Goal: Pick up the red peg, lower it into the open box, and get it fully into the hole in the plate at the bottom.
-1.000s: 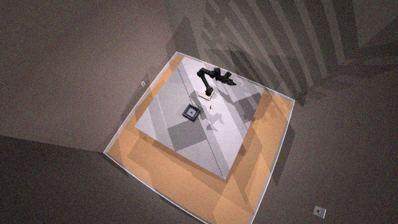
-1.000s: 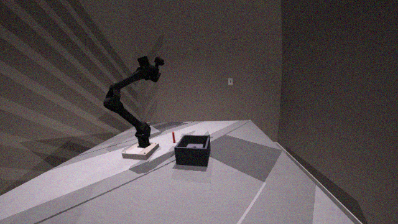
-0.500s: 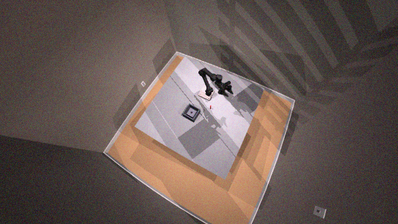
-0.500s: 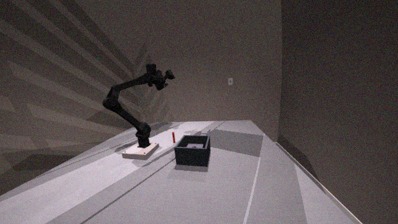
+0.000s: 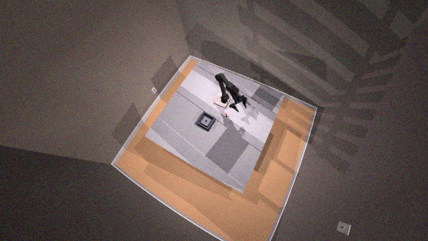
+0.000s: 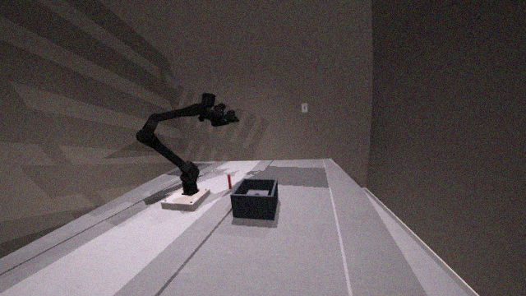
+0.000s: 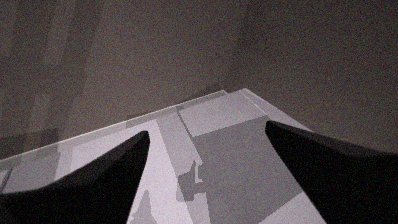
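Now: gripper tip 20 mm short of the red peg, 160 mm to the left of it and 310 mm above it. Round my gripper tip: pale plate (230 mm ahead, 310 mm to the right, 300 mm below); then dark box (230 mm ahead, 310 mm to the right, 320 mm below).
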